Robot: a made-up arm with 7 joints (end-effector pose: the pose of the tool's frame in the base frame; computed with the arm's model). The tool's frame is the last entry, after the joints.
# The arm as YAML. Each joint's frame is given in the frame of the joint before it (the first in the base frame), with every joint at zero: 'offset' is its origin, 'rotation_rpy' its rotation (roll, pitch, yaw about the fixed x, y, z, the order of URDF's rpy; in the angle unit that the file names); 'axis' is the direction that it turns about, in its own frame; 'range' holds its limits. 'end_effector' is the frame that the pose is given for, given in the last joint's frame.
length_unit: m
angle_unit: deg
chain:
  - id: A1
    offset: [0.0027, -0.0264, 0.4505]
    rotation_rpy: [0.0, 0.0, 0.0]
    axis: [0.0, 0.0, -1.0]
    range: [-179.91, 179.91]
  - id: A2
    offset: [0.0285, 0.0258, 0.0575]
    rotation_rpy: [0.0, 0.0, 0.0]
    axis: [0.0, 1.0, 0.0]
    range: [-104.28, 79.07]
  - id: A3
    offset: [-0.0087, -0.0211, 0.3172]
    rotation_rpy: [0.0, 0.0, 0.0]
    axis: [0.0, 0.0, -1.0]
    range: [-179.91, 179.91]
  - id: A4
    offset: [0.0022, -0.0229, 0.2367]
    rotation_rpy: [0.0, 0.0, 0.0]
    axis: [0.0, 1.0, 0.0]
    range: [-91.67, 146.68]
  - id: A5
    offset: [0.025, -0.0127, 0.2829]
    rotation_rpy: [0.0, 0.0, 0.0]
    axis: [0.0, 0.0, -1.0]
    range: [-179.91, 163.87]
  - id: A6
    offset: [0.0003, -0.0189, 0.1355]
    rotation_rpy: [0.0, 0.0, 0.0]
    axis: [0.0, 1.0, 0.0]
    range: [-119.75, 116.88]
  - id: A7
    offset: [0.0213, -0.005, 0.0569]
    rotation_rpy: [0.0, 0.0, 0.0]
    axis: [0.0, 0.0, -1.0]
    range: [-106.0, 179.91]
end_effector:
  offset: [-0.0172, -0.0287, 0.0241]
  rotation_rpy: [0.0, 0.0, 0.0]
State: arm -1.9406 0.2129 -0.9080 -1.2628 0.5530 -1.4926 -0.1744
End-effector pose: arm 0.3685 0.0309 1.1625 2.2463 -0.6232 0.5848
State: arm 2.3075 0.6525 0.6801 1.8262 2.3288 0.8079 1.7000
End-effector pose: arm -0.6215 -0.1977 0.6762 0.9366 -1.3985 -1.4110
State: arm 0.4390 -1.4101 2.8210 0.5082 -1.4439 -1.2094 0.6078
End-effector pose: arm -0.8137 0.3954 0.3636 -0.9198 2.0001 1.4868
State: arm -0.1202 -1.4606 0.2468 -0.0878 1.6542 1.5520 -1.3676
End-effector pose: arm -0.8800 -0.2248 0.5168 1.6261 -1.1910 0.9325
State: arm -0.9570 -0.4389 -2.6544 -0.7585 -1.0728 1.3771 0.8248
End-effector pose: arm -0.0085 -0.2561 1.4400 0.1820 1.8216 -2.1158
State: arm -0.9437 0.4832 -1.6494 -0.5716 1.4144 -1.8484 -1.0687
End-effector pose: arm 0.4616 0.1566 1.3156 0.4123 -1.4575 1.1812
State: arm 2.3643 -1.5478 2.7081 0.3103 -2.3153 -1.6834 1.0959
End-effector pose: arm 0.6206 0.6004 0.2934 1.4429 2.3346 -0.5614
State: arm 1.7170 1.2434 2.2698 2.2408 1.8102 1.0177 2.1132
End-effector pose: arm -0.2159 -0.1690 0.8916 -0.3524 -0.6640 -2.8666
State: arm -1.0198 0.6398 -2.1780 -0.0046 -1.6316 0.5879 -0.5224
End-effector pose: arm 0.2620 0.4947 1.3799 -0.1502 0.3763 -1.0353
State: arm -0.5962 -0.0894 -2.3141 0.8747 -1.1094 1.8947 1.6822
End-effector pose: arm -0.3851 -0.0016 1.2413 1.3618 2.1592 -1.2346
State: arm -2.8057 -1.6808 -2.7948 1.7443 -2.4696 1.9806 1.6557
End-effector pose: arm 0.3816 -0.2897 0.0694 0.8839 1.5341 1.3132
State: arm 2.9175 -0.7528 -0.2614 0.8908 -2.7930 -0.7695 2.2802
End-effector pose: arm 0.2301 -0.0321 1.3786 1.0766 -0.1748 -2.1361
